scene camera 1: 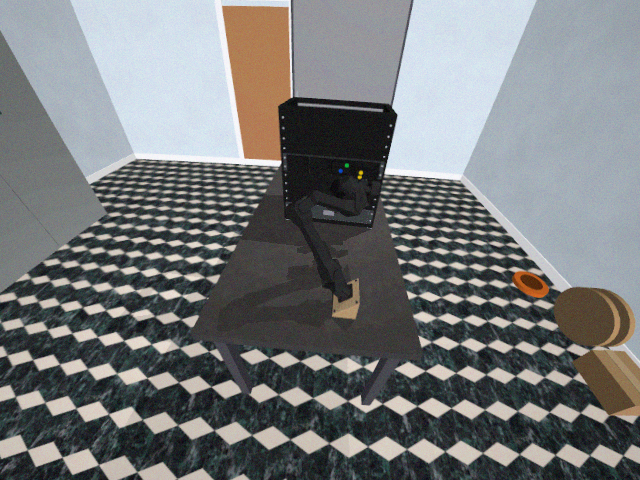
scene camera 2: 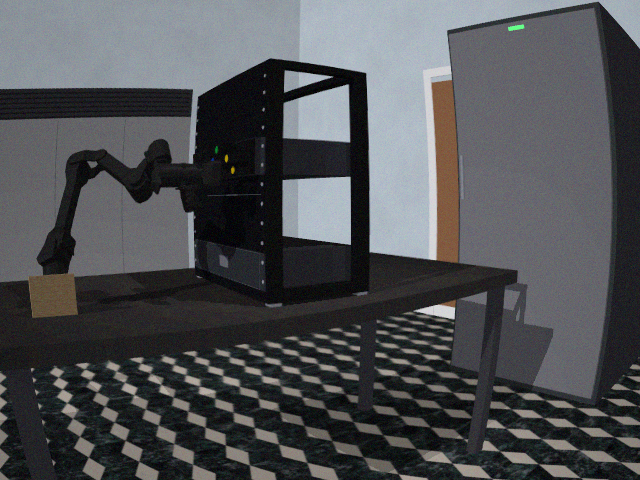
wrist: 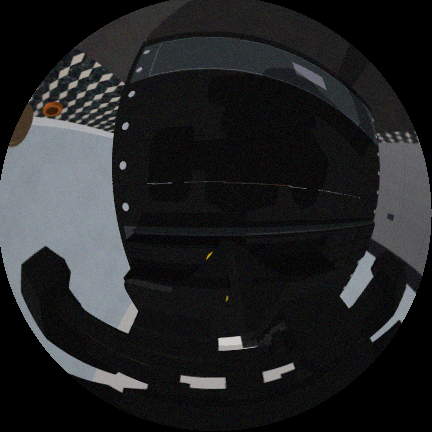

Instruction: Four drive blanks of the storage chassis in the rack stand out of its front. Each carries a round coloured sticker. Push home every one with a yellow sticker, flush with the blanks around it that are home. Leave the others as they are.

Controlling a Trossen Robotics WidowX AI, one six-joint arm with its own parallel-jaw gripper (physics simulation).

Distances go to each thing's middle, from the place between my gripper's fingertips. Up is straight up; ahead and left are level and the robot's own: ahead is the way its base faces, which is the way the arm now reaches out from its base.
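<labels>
Relative to the black rack (scene camera 2: 238, 239), my gripper is now 16 cm short of it, 12 cm to the right of it and 1 cm above it.
</labels>
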